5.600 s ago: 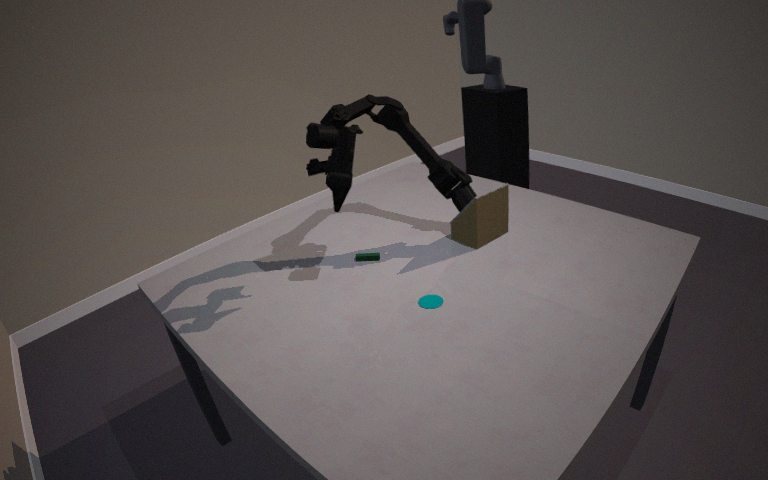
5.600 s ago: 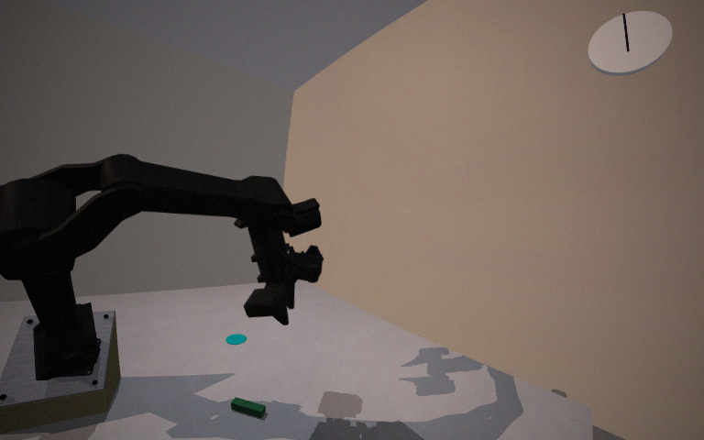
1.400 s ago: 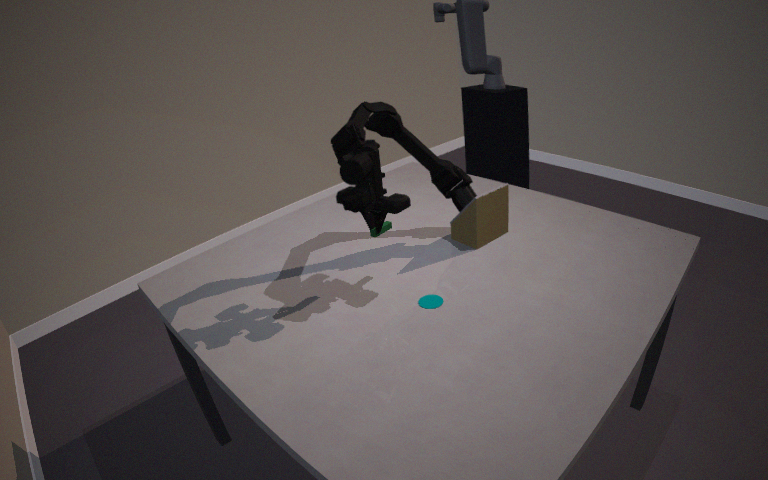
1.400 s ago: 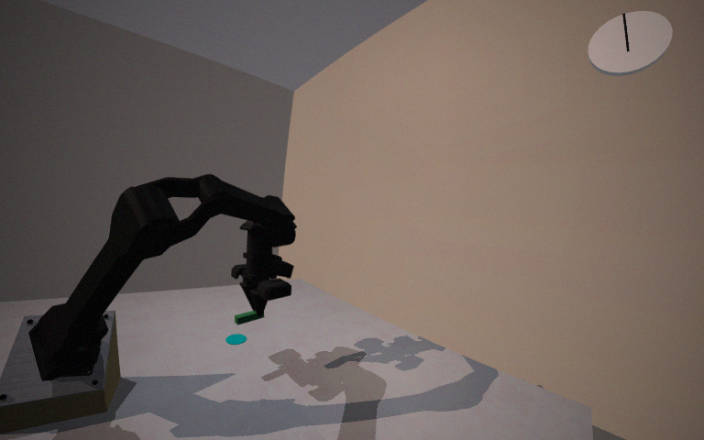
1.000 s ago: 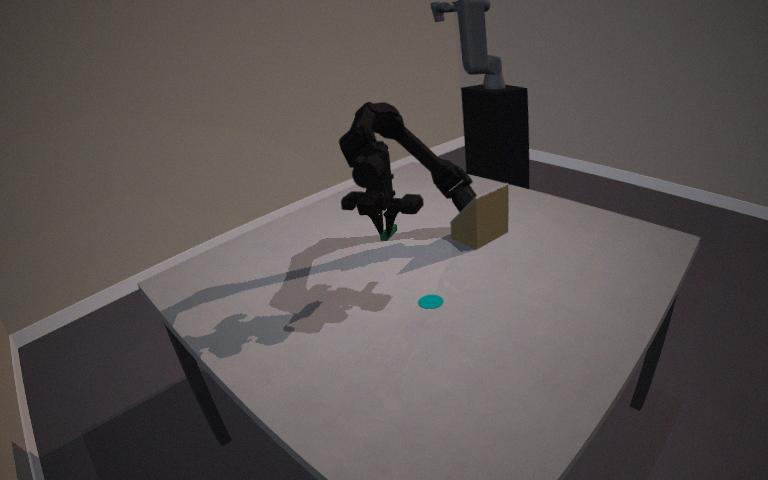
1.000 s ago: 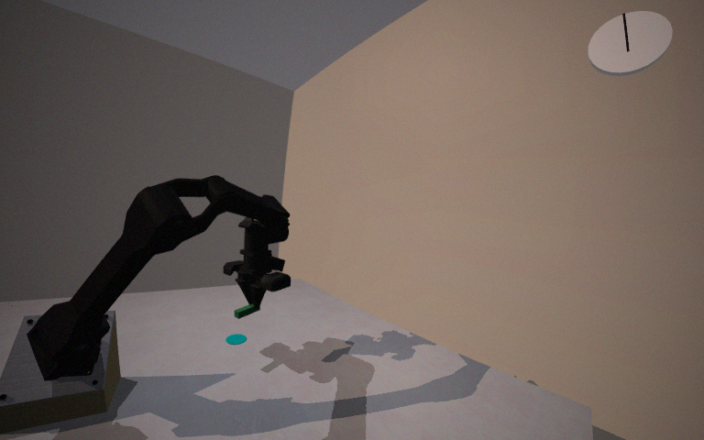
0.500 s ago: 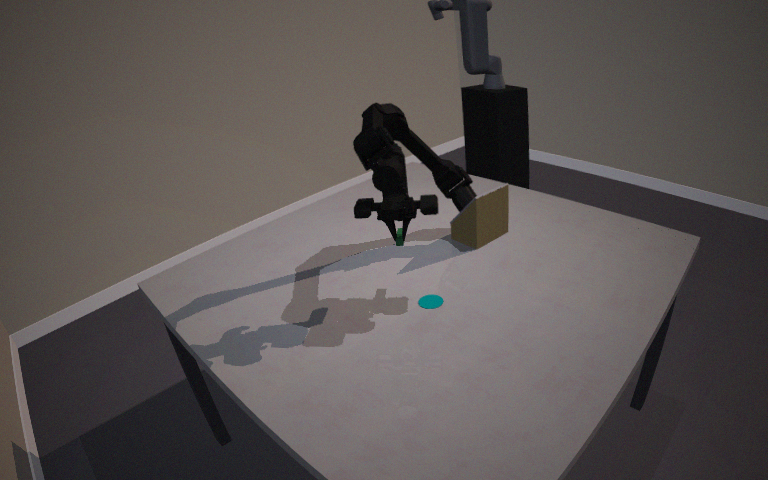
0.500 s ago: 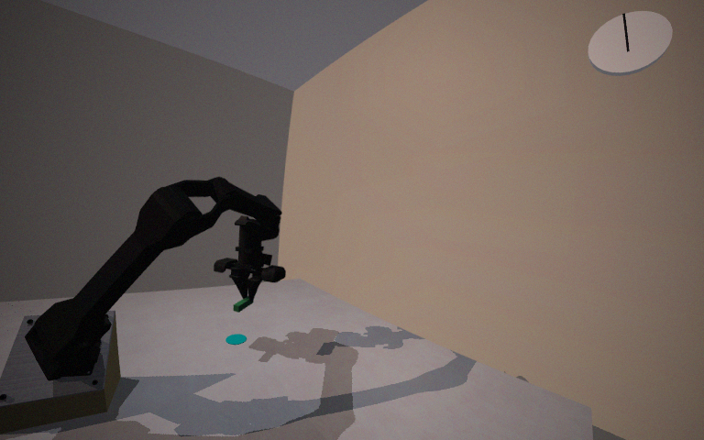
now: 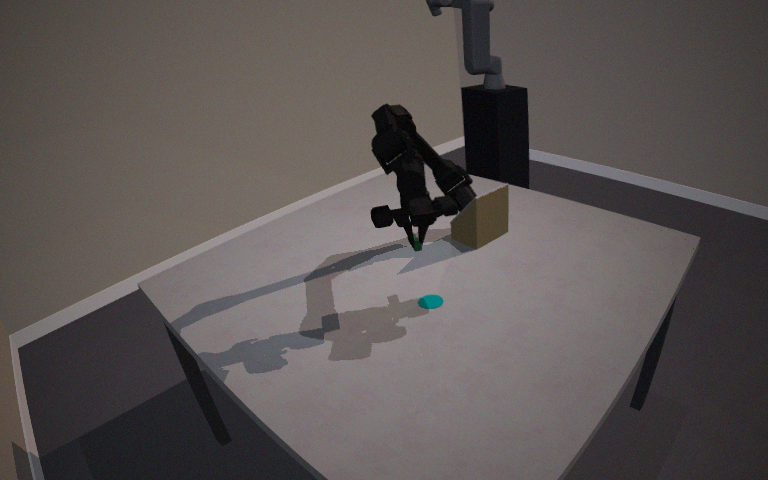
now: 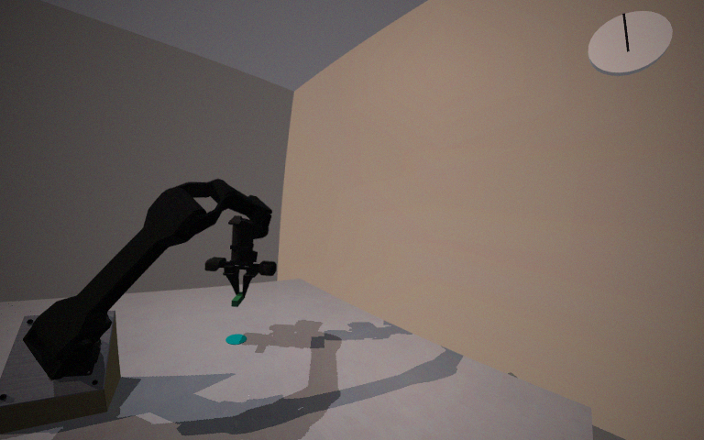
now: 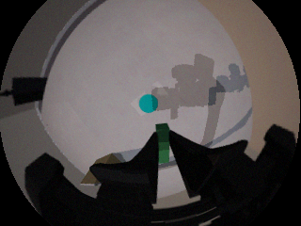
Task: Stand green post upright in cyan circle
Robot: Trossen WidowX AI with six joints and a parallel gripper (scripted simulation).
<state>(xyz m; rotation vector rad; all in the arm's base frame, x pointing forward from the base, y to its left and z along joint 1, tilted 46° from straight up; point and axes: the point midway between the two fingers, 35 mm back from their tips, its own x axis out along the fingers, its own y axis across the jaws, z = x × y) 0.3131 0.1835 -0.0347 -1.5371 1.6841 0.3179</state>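
Now: gripper tip 150 mm above the cyan circle, 30 mm to the right of it and 10 mm past it. Also, from my gripper tip: green post 20 mm to the right, 10 mm behind.
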